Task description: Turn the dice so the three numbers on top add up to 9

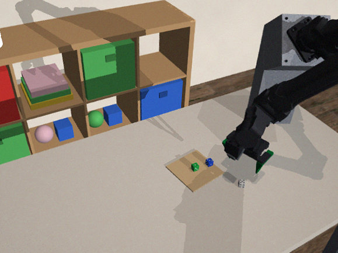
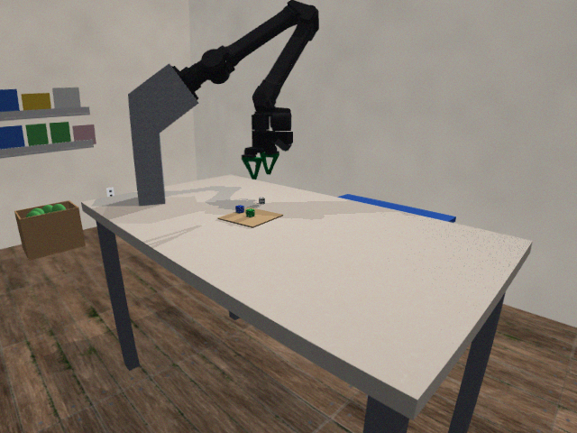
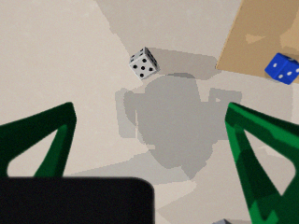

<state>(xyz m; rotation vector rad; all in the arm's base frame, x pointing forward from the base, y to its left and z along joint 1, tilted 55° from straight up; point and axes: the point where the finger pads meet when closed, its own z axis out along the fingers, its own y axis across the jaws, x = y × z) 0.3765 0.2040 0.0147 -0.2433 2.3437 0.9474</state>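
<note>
The white die is 9 cm below my hand and 1 cm behind it. The rest, counted from my hand: tan mat 12 cm to the right, 10 cm below, 10 cm ahead; then green die 12 cm to the right, 10 cm ahead, 9 cm below; then blue die 12 cm to the right, 9 cm below, 5 cm ahead.
</note>
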